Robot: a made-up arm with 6 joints.
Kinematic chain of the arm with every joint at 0, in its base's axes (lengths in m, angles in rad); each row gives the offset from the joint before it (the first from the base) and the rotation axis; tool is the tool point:
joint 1: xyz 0 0 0.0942 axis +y
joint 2: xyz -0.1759 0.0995 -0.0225 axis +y
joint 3: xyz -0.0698 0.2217 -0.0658 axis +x
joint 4: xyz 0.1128 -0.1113 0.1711 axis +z
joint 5: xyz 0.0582 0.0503 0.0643 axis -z
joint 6: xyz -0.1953 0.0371 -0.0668 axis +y
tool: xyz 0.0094 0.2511 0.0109
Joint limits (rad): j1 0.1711..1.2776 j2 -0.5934..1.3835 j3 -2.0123..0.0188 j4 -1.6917..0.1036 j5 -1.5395..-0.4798 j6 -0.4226..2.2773
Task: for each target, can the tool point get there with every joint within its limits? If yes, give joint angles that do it. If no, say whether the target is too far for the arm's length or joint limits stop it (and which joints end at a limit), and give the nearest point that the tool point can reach.
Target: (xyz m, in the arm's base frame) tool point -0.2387 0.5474 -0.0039
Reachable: yes | joints 0.5940 0.3240 -1.1842 -1.3415 -0.8183 0.7975
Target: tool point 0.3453 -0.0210 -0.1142
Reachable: no: joint limits stop it (at a limit: joint 1, joint 2, joint 4, joint 5, joint 6) | nearest point 0.1841 0.1585 0.1491 | short by 0.357 m
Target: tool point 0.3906 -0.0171 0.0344
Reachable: no: joint limits stop it (at a limit: joint 1, joint 2, joint 4, joint 5, joint 6) | nearest point 0.1768 0.1341 0.1630 | short by 0.292 m
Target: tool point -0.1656 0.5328 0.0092
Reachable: yes | joints 0.7999 1.0351 -0.3849 -1.4776 -0.6255 1.2040
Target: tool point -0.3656 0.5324 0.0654
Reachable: yes | joints 0.5220 0.9113 -1.3787 -1.3268 -0.8644 0.0364
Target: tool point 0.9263 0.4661 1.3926
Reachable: no: too far | nearest point 0.1331 0.3568 0.4899 | short by 1.207 m
